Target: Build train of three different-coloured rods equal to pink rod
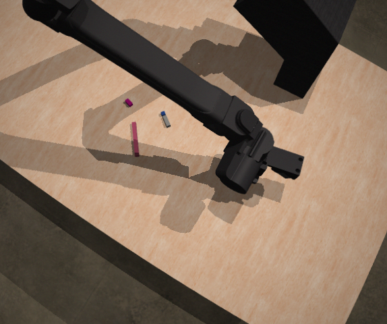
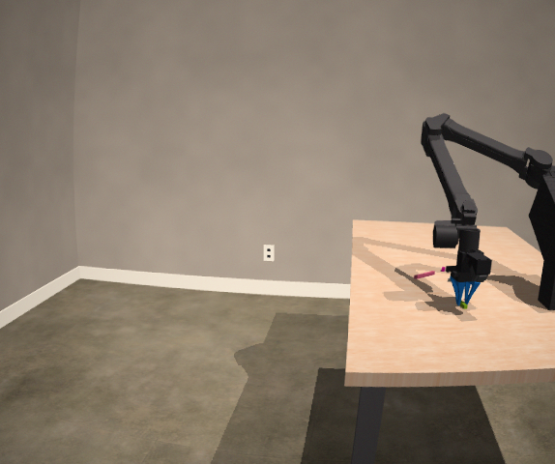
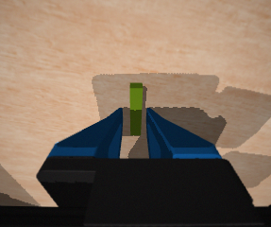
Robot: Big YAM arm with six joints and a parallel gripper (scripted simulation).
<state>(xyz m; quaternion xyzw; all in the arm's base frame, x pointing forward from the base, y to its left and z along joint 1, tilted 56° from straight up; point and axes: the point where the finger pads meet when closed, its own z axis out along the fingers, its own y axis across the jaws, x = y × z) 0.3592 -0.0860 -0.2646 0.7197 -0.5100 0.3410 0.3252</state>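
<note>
Right now my hand is 1 cm above the lime rod. From my hand the other things lie so: grey rod (23 cm to the right, 1 cm below); pink rod (26 cm to the right, 9 cm ahead, 1 cm below); blue rod (24 cm to the right, 1 cm below, 1 cm behind).
</note>
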